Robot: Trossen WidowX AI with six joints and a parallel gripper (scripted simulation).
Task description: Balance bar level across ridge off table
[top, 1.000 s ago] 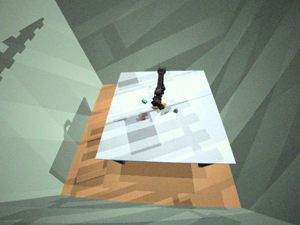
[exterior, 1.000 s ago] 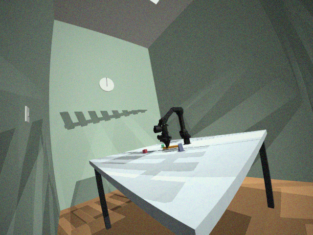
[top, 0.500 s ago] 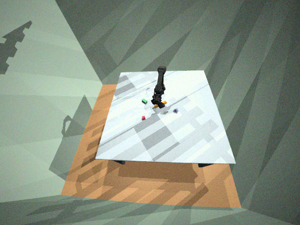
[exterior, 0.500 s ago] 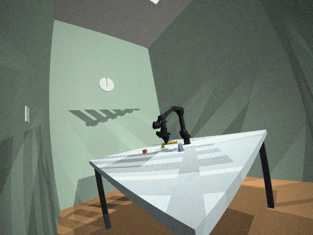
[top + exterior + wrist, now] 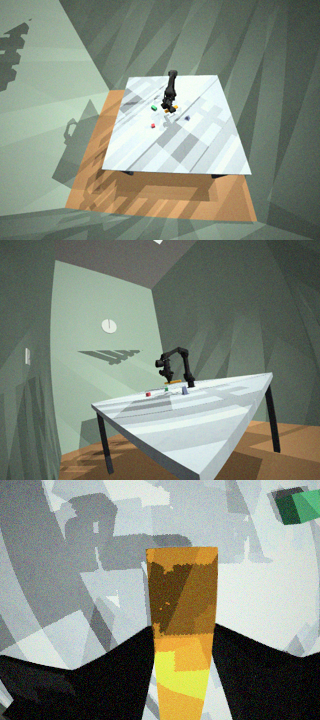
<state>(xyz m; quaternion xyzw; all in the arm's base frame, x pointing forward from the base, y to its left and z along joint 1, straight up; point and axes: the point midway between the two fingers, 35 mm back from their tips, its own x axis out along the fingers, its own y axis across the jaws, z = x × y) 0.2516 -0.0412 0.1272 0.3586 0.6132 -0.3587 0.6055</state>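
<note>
Now: gripper tip 2 cm to the right of the orange bar and 1 cm past it. Also, from my gripper tip: green block: 17 cm to the right, 9 cm behind, 8 cm below; then red block: 17 cm to the right, 15 cm ahead, 8 cm below.
</note>
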